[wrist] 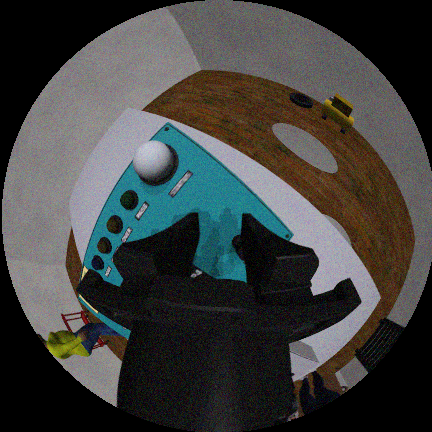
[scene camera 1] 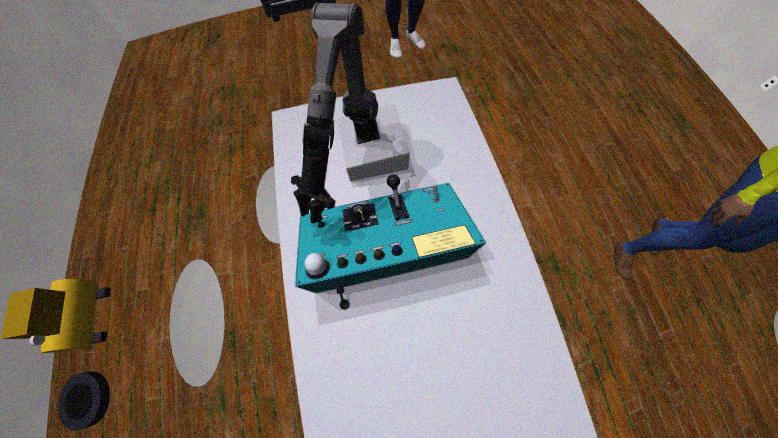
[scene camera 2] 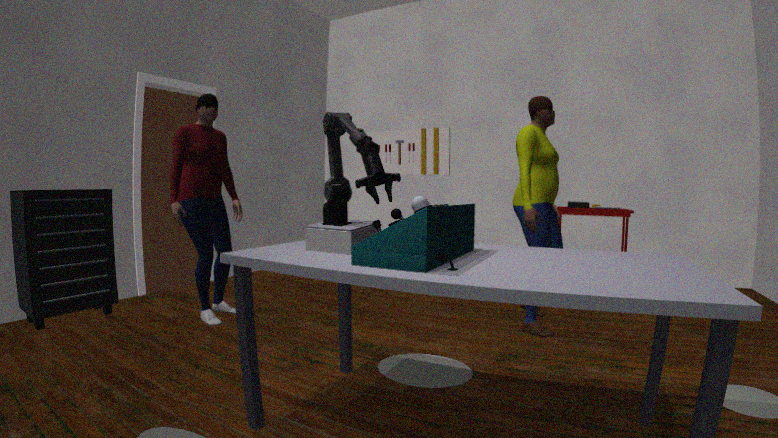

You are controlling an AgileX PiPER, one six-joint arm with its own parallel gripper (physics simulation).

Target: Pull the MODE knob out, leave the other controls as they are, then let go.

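The teal control panel (scene camera 1: 381, 233) (scene camera 2: 391, 244) (wrist: 210, 175) stands on the white table. A small dark knob (scene camera 1: 321, 223) (scene camera 2: 376, 224) near its left rear corner is probably the MODE knob; its label is not readable. In the wrist view the knob (wrist: 237, 242) is partly hidden by the right finger. My gripper (scene camera 1: 316, 212) (scene camera 2: 383, 201) (wrist: 219, 223) is open, with nothing between its fingers. Scene camera 2 shows the fingertips above the knob and apart from it.
The panel also carries a white dome (scene camera 1: 316, 264) (scene camera 2: 420, 204) (wrist: 154, 162), several small round buttons, a black selector (scene camera 1: 360, 216), a ball-topped lever (scene camera 1: 393, 182) (scene camera 2: 396, 213) and a small switch (scene camera 1: 436, 194). Another small lever (scene camera 1: 343, 303) (scene camera 2: 451, 266) sticks out of its front. Two people stand beyond the table.
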